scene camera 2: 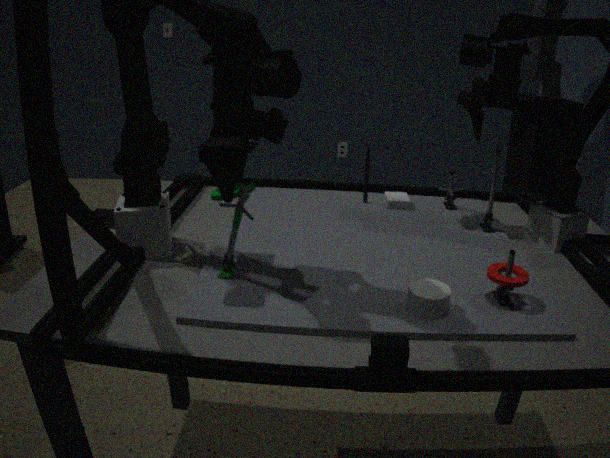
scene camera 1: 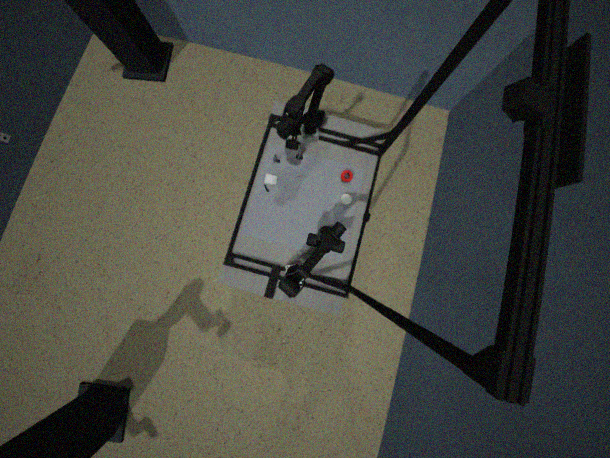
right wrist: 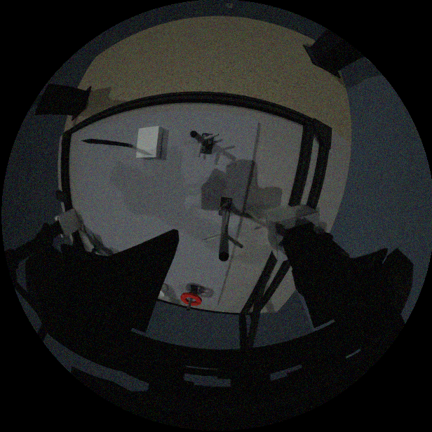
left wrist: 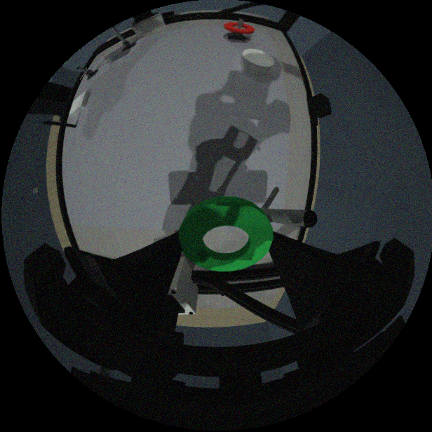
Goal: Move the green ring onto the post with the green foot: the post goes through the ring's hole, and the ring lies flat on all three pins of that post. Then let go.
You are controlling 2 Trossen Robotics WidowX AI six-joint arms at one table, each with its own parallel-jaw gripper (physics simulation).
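Seen in the pictures: left gripper, fingertip midpoint: (scene camera 2: 232,195); right gripper, fingertip midpoint: (scene camera 2: 496,143) (scene camera 1: 294,140); left arm's base at its link origin: (scene camera 2: 142,201); right arm's base at its link origin: (scene camera 2: 560,207) (scene camera 1: 310,129).
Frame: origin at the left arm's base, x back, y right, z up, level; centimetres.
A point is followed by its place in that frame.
The green ring (scene camera 2: 216,193) @[y 17.0, x -13.5, z 6.3 cm] (left wrist: 192,237) is in my left gripper (scene camera 2: 229,197) @[y 16.2, x -16.1, z 5.7 cm] (left wrist: 225,237), which is shut on it high above the table, near the post's top. The post with the green foot (scene camera 2: 232,245) @[y 17.2, x -15.7, z -2.4 cm] (left wrist: 289,216) leans to the right in scene camera 2, its green foot (scene camera 2: 226,274) @[y 16.3, x -14.6, z -8.0 cm] at the lower end. In the left wrist view its shaft runs behind the ring and its top sticks out to the right; the post is not through the hole. In scene camera 1 the left arm hides both. My right gripper (right wrist: 232,236) is open and empty, far from the ring.
A red ring (scene camera 1: 342,175) @[y 29.7, x -57.7, z -3.5 cm] (scene camera 2: 492,274) @[y 32.3, x -54.3, z -3.5 cm] (left wrist: 231,26) (right wrist: 185,298) sits around another post. A white cylinder (scene camera 1: 346,199) @[y 31.8, x -43.2, z -5.0 cm] (scene camera 2: 429,302) @[y 34.7, x -42.2, z -5.6 cm] stands beside it. Two dark posts (scene camera 2: 491,190) @[y 4.2, x -71.3, z 0.4 cm] (scene camera 2: 450,192) @[y -9.1, x -68.8, z -4.4 cm], a white block (scene camera 2: 398,201) @[y -10.4, x -55.9, z -6.7 cm] (right wrist: 149,142) and a black stick (scene camera 2: 367,172) @[y -15.4, x -49.6, z -1.0 cm] stand farther back in scene camera 2.
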